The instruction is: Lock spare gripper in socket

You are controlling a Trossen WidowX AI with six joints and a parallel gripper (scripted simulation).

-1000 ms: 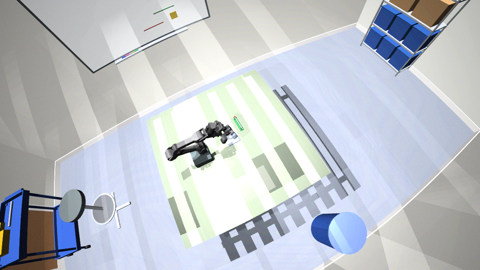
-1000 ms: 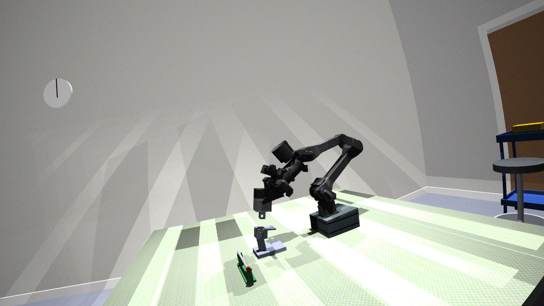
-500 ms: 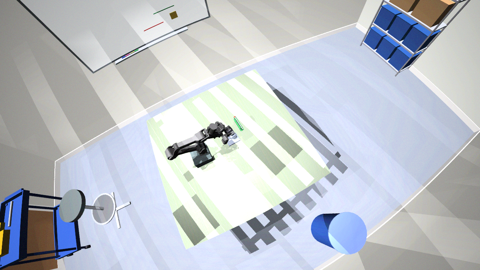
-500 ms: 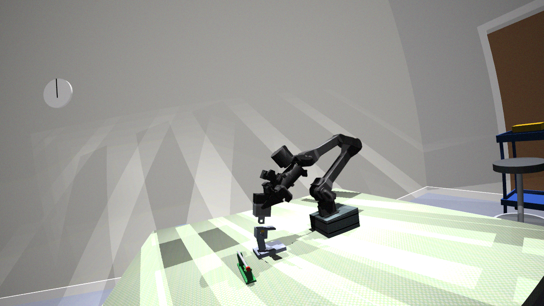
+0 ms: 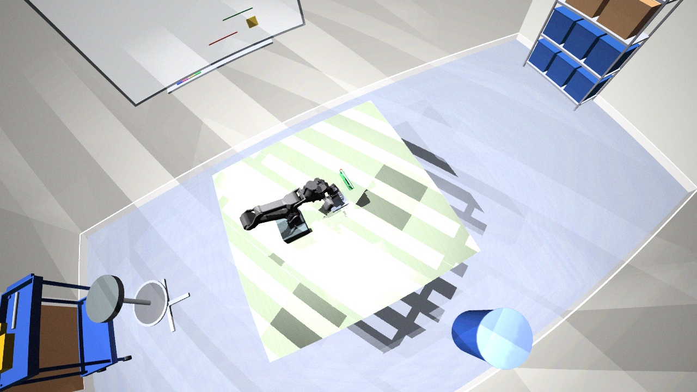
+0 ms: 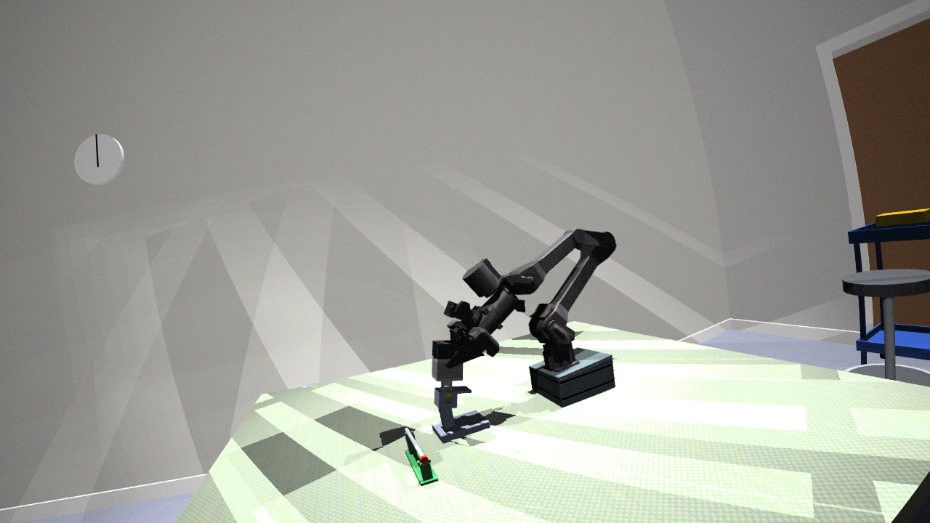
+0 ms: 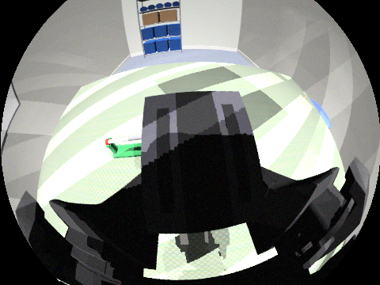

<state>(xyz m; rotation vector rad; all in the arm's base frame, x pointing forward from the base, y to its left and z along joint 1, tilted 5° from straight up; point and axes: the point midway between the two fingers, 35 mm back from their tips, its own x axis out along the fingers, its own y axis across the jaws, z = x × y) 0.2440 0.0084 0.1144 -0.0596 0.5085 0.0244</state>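
The green rest is 10 cm ahead of my gripper tip, 11 cm to the left of it and 13 cm below it. The rest, counted from my gripper tip: spare gripper 1 cm behind, 1 cm below; then grey mount 10 cm below.
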